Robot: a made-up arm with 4 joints. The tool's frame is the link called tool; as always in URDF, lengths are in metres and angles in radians. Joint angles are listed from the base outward.
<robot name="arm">
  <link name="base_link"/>
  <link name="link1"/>
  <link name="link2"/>
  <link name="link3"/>
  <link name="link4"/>
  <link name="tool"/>
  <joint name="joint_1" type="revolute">
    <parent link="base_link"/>
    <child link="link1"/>
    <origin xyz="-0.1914 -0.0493 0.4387" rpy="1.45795 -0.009 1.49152"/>
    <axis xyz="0 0 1"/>
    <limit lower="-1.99" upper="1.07"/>
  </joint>
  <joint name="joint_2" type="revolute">
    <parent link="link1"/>
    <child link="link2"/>
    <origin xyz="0.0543 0.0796 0.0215" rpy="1.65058 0 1.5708"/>
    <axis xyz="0 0 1"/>
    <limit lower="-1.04" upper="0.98"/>
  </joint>
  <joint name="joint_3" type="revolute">
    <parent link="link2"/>
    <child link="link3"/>
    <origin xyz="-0.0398 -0.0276 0.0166" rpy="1.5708 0 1.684"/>
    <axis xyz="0 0 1"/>
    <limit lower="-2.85" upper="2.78"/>
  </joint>
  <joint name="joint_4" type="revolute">
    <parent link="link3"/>
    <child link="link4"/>
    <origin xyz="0.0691 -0.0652 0.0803" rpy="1.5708 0 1.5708"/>
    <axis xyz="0 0 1"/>
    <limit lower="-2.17" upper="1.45"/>
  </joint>
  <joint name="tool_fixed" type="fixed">
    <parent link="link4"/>
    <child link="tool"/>
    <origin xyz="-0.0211 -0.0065 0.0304" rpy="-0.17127 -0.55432 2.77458"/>
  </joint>
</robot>
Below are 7 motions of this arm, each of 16 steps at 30 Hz.
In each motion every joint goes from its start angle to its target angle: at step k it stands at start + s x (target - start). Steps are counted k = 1, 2, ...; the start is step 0. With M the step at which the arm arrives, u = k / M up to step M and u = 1 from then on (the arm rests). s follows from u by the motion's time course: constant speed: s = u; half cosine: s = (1 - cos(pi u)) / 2; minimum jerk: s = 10 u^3 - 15 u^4 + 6 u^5.
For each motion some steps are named. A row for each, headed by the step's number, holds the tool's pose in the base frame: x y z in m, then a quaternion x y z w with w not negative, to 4 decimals.
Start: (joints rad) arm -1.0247 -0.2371 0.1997 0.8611
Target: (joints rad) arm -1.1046 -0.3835 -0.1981 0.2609
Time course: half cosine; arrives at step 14
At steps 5, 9, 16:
5: -0.0858 0.0437 0.4993 -0.8290 0.1674 -0.4243 0.3236
9: -0.1028 0.0407 0.5166 -0.8092 0.1028 -0.5374 0.2141
16: -0.1162 0.0395 0.5256 -0.7826 0.0700 -0.6031 0.1377

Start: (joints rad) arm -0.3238 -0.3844 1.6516 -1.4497
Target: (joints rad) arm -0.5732 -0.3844 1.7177 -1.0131
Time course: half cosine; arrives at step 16
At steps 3, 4, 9, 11, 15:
3: -0.1455 0.1642 0.5221 -0.5104 -0.7468 -0.4249 0.0363
4: -0.1448 0.1656 0.5184 -0.5196 -0.7479 -0.4111 0.0403
9: -0.1402 0.1736 0.4907 -0.5859 -0.7466 -0.3086 0.0644
11: -0.1384 0.1757 0.4791 -0.6118 -0.7413 -0.2666 0.0716
15: -0.1366 0.1774 0.4652 -0.6418 -0.7315 -0.2167 0.0783

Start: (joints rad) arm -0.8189 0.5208 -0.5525 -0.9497
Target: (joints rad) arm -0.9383 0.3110 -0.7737 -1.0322
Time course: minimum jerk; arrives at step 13
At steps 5, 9, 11, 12, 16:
5: -0.1339 0.0002 0.5611 0.7196 -0.2172 0.3362 0.5674
9: -0.1503 0.0151 0.5654 0.6532 -0.2224 0.3915 0.6087
11: -0.1550 0.0190 0.5657 0.6346 -0.2242 0.4059 0.6182
12: -0.1558 0.0197 0.5658 0.6315 -0.2245 0.4083 0.6197
16: -0.1560 0.0198 0.5658 0.6310 -0.2246 0.4087 0.6200

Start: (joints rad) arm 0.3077 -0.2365 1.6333 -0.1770
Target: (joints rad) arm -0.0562 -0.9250 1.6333 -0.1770
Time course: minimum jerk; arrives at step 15
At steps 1, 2, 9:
1: -0.1359 0.0795 0.6161 -0.6457 -0.4513 -0.1674 0.5927
2: -0.1363 0.0804 0.6158 -0.6474 -0.4536 -0.1707 0.5882
9: -0.1554 0.1158 0.5949 -0.6807 -0.5496 -0.2844 0.3920

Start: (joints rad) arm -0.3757 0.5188 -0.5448 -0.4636
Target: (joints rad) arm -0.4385 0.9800 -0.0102 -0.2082
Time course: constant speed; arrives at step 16
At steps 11, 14, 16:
11: -0.1059 -0.0600 0.5082 0.8981 -0.4052 0.1552 0.0723
14: -0.1029 -0.0573 0.4914 0.9036 -0.4145 0.0985 0.0443
16: -0.1022 -0.0552 0.4801 0.9039 -0.4227 0.0601 0.0253

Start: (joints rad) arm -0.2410 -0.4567 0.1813 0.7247
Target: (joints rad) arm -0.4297 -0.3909 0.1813 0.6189
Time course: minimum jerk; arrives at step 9
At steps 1, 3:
1: -0.1000 -0.0079 0.5685 -0.6249 0.1798 -0.3375 0.6807
3: -0.0988 -0.0041 0.5661 -0.6439 0.1785 -0.3442 0.6596

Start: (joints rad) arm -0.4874 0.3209 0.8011 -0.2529
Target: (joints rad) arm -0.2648 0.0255 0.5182 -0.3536
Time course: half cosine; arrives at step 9
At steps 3, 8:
3: -0.0531 0.0453 0.4894 -0.9547 -0.0038 -0.1589 0.2515
8: -0.0625 0.0197 0.5378 -0.9103 -0.0028 -0.3155 0.2678

